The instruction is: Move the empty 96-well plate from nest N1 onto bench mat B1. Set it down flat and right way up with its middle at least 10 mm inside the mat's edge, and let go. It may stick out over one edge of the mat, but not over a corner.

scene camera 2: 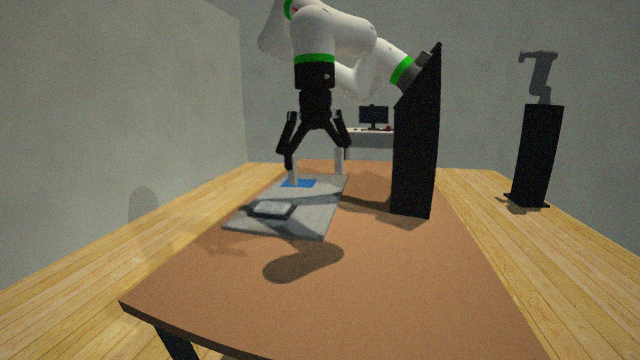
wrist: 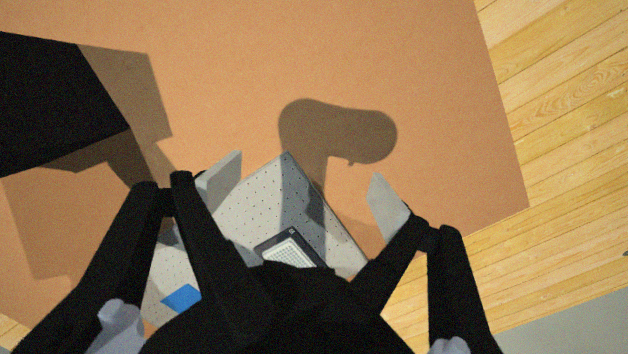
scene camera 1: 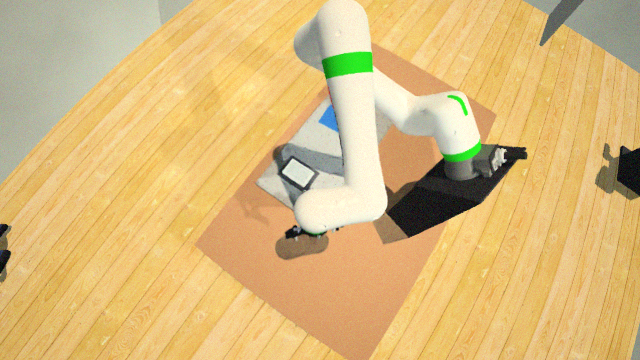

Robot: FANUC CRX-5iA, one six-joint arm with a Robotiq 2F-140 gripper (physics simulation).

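Pixels of known places: gripper, fingertip midpoint: (scene camera 2: 317, 178) (wrist: 306, 175); arm's base, link origin: (scene camera 2: 418, 83) (scene camera 1: 467, 166).
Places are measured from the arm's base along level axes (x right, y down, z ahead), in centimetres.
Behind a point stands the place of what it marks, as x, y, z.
Observation:
The white 96-well plate (scene camera 1: 299, 172) {-17.0, 46.6, 54.9} (scene camera 2: 272, 208) {-19.8, 45.6, 54.2} (wrist: 290, 254) {-19.5, 45.7, 52.4} sits flat in the dark nest N1 (scene camera 1: 292, 182) {-22.8, 47.0, 55.0} (scene camera 2: 270, 216) {-23.5, 47.2, 53.8} (wrist: 306, 243) {-23.6, 47.4, 53.1}; the gripper body hides part of both in the wrist view. The blue mat B1 (scene camera 1: 327, 119) {15.6, 48.0, 59.7} (scene camera 2: 298, 183) {17.1, 48.0, 54.7} (wrist: 182, 298) {18.2, 48.0, 49.3} lies farther along the grey board; the arm covers part of it in scene camera 1, a finger overlaps it in scene camera 2, and the gripper cuts it off in the wrist view. My gripper (scene camera 1: 315, 231) {-39.9, 27.1, 32.2} (scene camera 2: 316, 172) {-39.9, 27.1, 32.2} (wrist: 306, 175) {-39.9, 27.1, 32.2} is open and empty, pointing down, above and apart from the plate.
The grey perforated board (scene camera 1: 310, 135) {3.0, 48.2, 61.9} (scene camera 2: 310, 230) {-29.3, 48.2, 37.5} (wrist: 250, 195) {-21.1, 48.2, 35.7} lies on the brown table (scene camera 1: 350, 290) {-49.6, 49.5, 7.0} (scene camera 2: 400, 280) {-49.3, 49.5, 10.6} (wrist: 225, 65) {-34.4, 49.5, 14.0}. The arm's black pedestal (scene camera 1: 435, 205) {-13.7, 8.8, 1.8} (scene camera 2: 415, 150) {-13.3, 24.3, 3.0} (wrist: 50, 105) {-12.6, 39.0, 5.3} stands beside the board. Arm shadows cross the board and table.

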